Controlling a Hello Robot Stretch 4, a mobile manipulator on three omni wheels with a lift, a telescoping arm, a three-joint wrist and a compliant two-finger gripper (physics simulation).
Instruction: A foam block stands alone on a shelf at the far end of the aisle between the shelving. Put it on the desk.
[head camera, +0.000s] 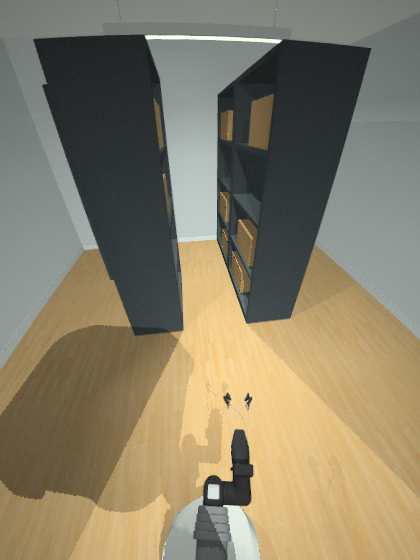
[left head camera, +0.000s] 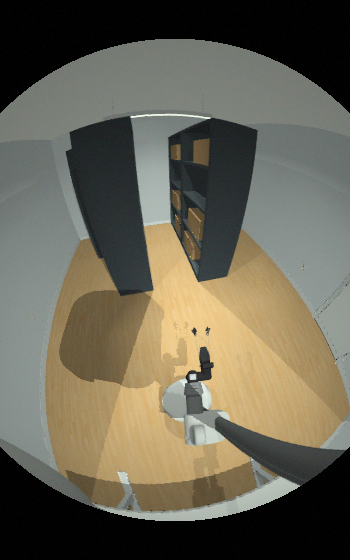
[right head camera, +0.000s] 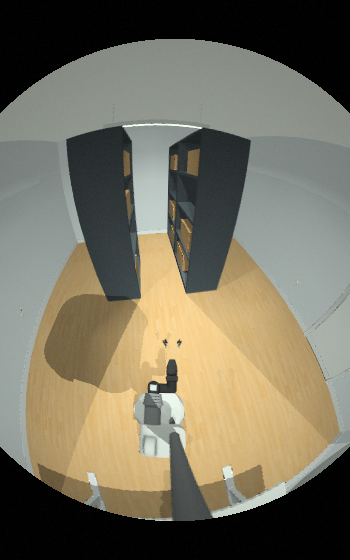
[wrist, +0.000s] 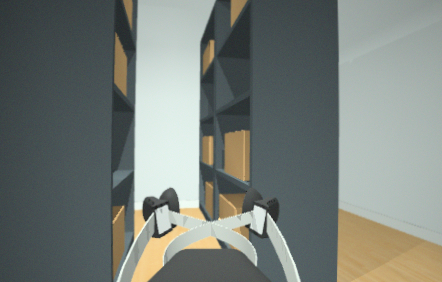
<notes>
In view: my gripper (head camera: 237, 392), a dark shelving unit (head camera: 102, 87) and a dark shelving unit (head camera: 283, 191).
My gripper also shows in the wrist view (wrist: 211, 203).
</notes>
